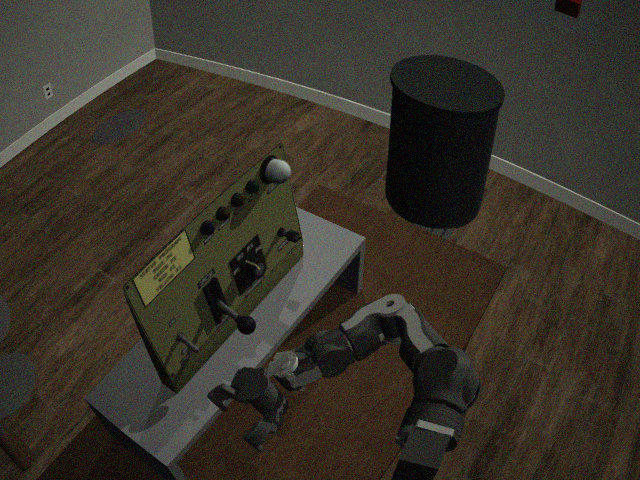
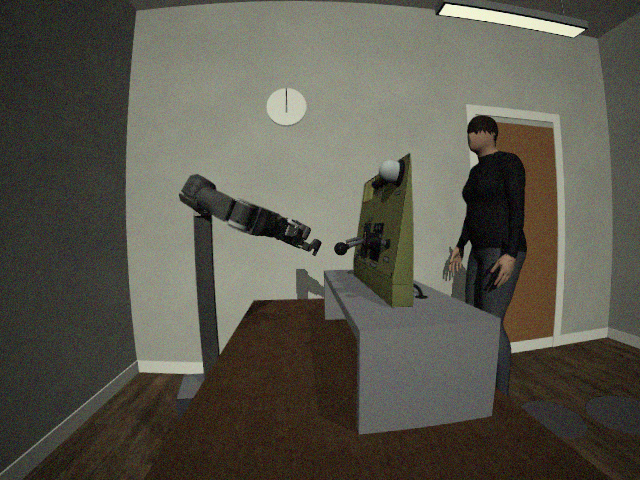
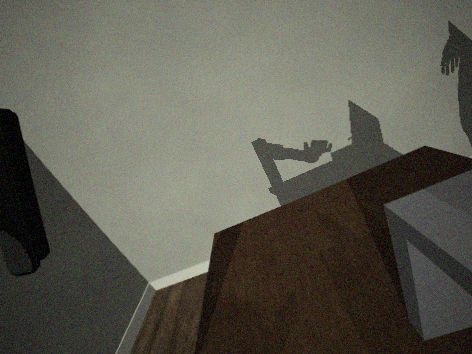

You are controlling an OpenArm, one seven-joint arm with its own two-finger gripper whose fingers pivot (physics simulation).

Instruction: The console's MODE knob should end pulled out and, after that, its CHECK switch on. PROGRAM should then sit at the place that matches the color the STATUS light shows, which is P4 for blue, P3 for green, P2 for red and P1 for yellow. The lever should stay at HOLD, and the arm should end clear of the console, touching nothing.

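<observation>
The green console (image 1: 281, 206) (image 2: 403, 268) stands tilted on a bench. A long lever with a black ball (image 1: 245, 324) (image 2: 340, 248) sticks out of its slot. Right of it is a dial with a yellow pointer (image 1: 253, 266), then a small black knob (image 1: 293, 236). A thin grey toggle (image 1: 187, 342) is low at the left. Among the small dark lamps, the leftmost lamp (image 1: 207, 227) looks dark blue; a white dome (image 1: 277, 171) (image 2: 390, 171) is at top right. Labels are unreadable. My gripper (image 1: 237, 424) (image 2: 311, 240) is open and empty, in front of the console, apart from the lever.
The grey bench (image 1: 330, 232) (image 2: 429, 366) (image 3: 437, 305) carries the console. A yellow text card (image 1: 164, 268) is on the console's upper left. A black cylinder (image 1: 439, 160) stands beyond the bench. A person (image 2: 491, 206) stands behind the console. A brown rug (image 1: 439, 273) lies below.
</observation>
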